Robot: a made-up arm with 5 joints.
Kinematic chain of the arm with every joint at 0, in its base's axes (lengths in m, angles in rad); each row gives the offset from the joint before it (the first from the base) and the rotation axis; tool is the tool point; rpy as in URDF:
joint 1: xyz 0 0 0.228 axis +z
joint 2: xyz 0 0 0 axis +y
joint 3: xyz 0.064 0 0.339 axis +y
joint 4: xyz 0.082 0 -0.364 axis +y
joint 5: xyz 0.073 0 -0.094 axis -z
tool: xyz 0 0 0 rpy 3.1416 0 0
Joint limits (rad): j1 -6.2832..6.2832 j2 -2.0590..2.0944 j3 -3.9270..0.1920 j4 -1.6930..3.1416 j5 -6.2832..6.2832
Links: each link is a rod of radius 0.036 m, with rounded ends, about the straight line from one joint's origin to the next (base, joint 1, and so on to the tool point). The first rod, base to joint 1, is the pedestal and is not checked.
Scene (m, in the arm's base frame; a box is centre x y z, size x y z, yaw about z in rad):
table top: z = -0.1
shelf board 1: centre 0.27 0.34 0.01 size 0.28 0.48 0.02 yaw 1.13
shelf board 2: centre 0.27 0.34 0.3 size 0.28 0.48 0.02 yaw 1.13
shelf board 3: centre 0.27 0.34 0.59 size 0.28 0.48 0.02 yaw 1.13
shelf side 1: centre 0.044 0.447 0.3 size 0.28 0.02 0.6 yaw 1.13
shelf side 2: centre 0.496 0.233 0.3 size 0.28 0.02 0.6 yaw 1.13
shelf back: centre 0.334 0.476 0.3 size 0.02 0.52 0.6 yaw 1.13
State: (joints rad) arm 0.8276 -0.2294 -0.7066 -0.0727 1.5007
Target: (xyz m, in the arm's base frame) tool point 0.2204 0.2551 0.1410
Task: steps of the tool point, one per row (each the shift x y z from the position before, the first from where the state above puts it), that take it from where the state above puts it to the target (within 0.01 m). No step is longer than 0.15 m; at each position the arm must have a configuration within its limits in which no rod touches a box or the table.
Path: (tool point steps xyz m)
1: -0.0257 -0.1002 0.0247
2: -0.0423 -0.0836 -0.0010
3: -0.0481 -0.0623 -0.0237
4: 0.0275 0.0320 -0.1026
5: -0.0132 0.0131 -0.1034
6: -0.0451 -0.0116 -0.0875
7: 0.0398 0.0656 0.0049
8: 0.0261 0.0741 -0.0049

